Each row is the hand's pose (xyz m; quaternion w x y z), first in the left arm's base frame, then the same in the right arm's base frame.
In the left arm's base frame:
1: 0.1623 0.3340 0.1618 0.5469 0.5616 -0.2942 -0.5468
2: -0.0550 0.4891 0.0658 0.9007 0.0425 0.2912 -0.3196
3: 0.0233 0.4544 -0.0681 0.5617 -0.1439 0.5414 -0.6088
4: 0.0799 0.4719 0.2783 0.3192 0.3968 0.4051 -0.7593
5: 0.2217 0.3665 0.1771 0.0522 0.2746 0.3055 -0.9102
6: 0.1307 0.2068 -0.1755 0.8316 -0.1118 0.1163 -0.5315
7: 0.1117 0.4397 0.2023 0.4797 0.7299 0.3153 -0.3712
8: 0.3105 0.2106 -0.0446 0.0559 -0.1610 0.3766 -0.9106
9: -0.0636 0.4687 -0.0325 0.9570 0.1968 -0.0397 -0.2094
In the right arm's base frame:
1: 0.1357 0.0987 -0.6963 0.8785 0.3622 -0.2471 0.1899
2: 0.0550 -0.1507 -0.8049 0.8377 -0.5130 -0.1053 0.1547
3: 0.2029 -0.1358 -0.8612 0.7309 -0.5555 -0.1240 -0.3767
4: -0.0562 0.0640 -0.7330 0.8939 0.0179 0.0563 -0.4444
5: 0.1255 0.1559 -0.7342 0.7254 0.1503 -0.1011 -0.6640
6: 0.4556 -0.0658 -0.7362 0.8028 -0.4451 -0.3951 0.0353
7: 0.0304 0.0622 -0.7507 0.9301 0.1364 0.3411 0.0016
8: 0.4106 0.1521 -0.7330 0.5291 -0.1750 -0.2960 -0.7758
9: 0.1393 -0.1995 -0.8307 0.8287 -0.2770 -0.1927 0.4466

